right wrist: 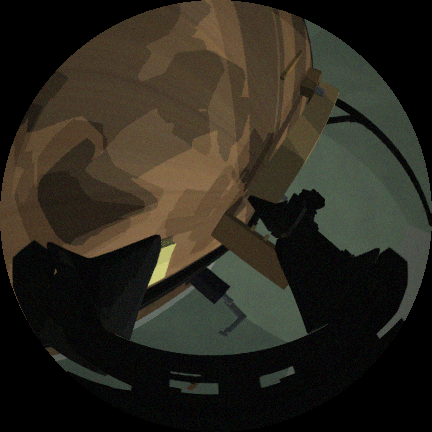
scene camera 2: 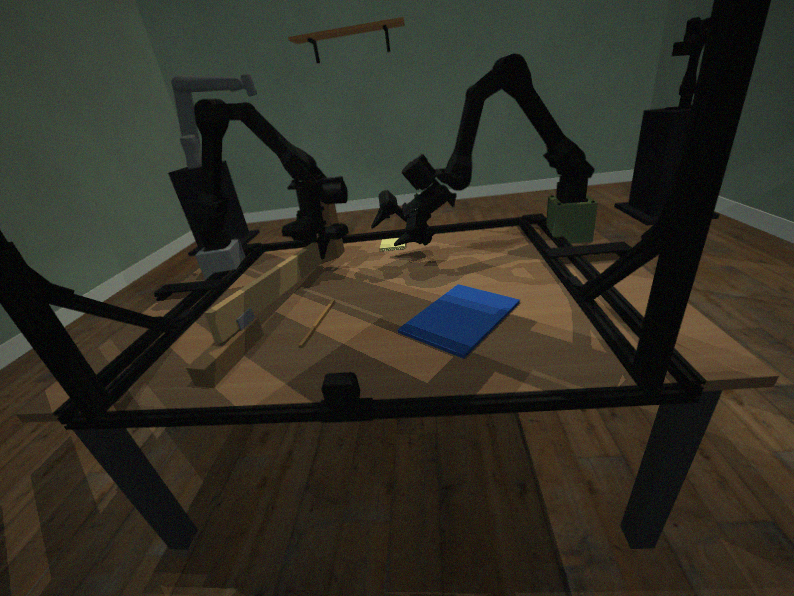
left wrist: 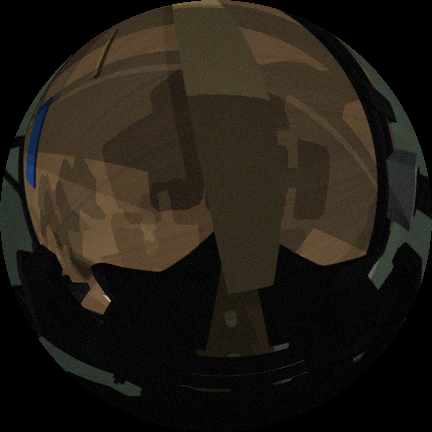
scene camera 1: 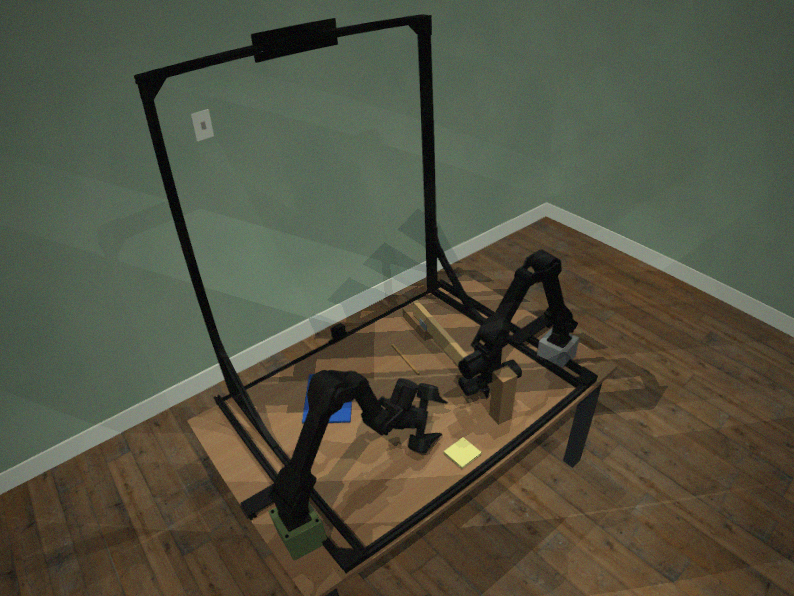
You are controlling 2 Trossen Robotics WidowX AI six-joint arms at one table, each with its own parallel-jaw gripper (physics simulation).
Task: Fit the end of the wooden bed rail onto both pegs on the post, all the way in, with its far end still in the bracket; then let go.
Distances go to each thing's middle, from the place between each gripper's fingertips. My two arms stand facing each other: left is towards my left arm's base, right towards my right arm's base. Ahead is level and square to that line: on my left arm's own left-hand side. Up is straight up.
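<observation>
Counted from my right hand, the wooden bed rail (scene camera 1: 434, 328) is 220 mm behind and 230 mm to the left; the low wooden bracket (scene camera 2: 207, 370) is 420 mm behind, 270 mm to the left and 40 mm below; the blue mat (scene camera 2: 458, 321) is 350 mm behind, 170 mm to the right and 60 mm below. With respect to the upright wooden post (left wrist: 248, 337), my right hand is 70 mm short of it, 170 mm to the right of it and 30 mm below it.
From my left hand: wooden bed rail 22 cm behind, 4 cm to the left, 4 cm above; low wooden bracket 42 cm behind, 8 cm to the left; blue mat 34 cm behind, 37 cm to the right, 1 cm below; upright wooden post 7 cm ahead, 2 cm to the right, 7 cm above.
</observation>
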